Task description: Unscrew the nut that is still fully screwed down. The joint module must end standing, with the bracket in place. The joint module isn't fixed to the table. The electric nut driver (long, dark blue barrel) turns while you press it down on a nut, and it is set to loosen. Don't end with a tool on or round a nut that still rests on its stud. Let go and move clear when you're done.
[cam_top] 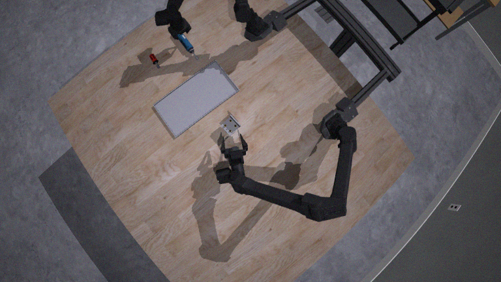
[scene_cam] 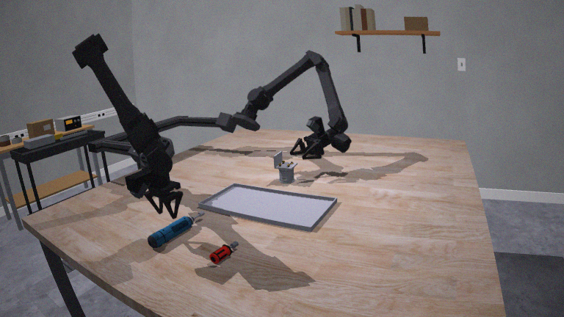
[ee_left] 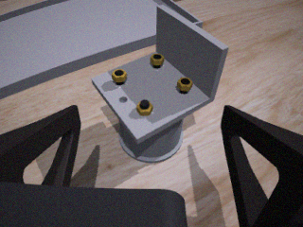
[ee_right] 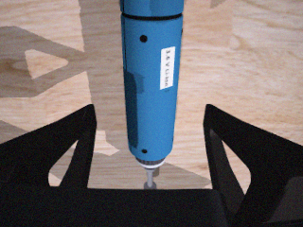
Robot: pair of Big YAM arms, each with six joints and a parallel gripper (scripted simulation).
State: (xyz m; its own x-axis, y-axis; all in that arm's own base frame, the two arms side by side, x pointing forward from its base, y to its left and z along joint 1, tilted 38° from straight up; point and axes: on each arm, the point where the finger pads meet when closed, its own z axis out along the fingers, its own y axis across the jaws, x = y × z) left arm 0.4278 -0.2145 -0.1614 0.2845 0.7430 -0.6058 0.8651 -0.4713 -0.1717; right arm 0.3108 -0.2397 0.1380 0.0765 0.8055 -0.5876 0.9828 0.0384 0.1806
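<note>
Right now the nut is 30 mm to the right of my left hand, 30 mm below it and 10 mm behind it. The rest, counted from my left hand: shallow grey tray (290 mm to the right, 90 mm below, 30 mm ahead); grey bracket plate (50 mm to the right, 30 mm behind, 20 mm below); joint module (60 mm below, 50 mm to the right, 30 mm behind).
</note>
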